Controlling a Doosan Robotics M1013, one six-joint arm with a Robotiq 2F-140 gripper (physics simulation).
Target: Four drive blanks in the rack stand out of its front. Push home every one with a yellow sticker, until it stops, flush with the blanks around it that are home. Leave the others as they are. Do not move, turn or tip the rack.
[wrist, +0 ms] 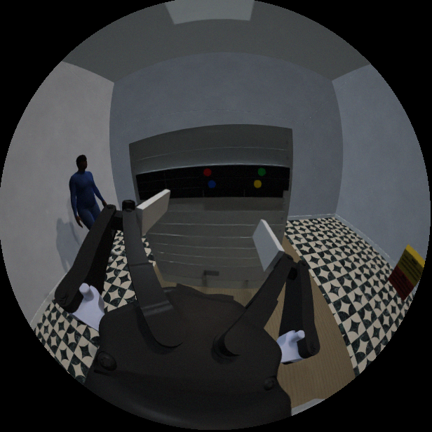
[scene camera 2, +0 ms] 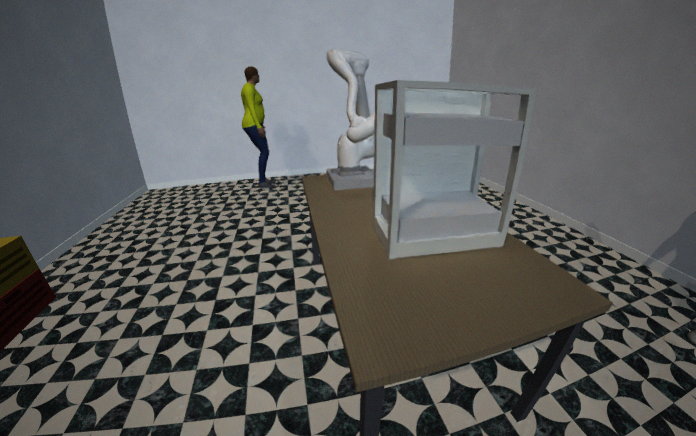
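The grey rack (scene camera 2: pixel 394 169) (wrist: pixel 215 142) stands upright on the table; scene camera 2 shows its back and side, the wrist view its front. Across its front runs a black band of blanks with four round stickers: red (wrist: pixel 207 172) and green (wrist: pixel 261 171) above, blue (wrist: pixel 212 184) and yellow (wrist: pixel 257 183) below. The blank with the yellow sticker is in the lower row at the right. How far each blank stands out is hard to tell. My gripper (wrist: pixel 213 214) is open and empty, facing the rack front, apart from it. It is hidden behind the rack in scene camera 2.
The wooden table (scene camera 2: pixel 452 308) (wrist: pixel 320 370) carries the rack and the arm's base (scene camera 2: pixel 351 179). A person in a yellow top (scene camera 2: pixel 252 107) stands left of the arm. A person in blue (wrist: pixel 85 192) stands at the left in the wrist view. A yellow and red box stack (scene camera 2: pixel 20 277) (wrist: pixel 407 270) stands off the table.
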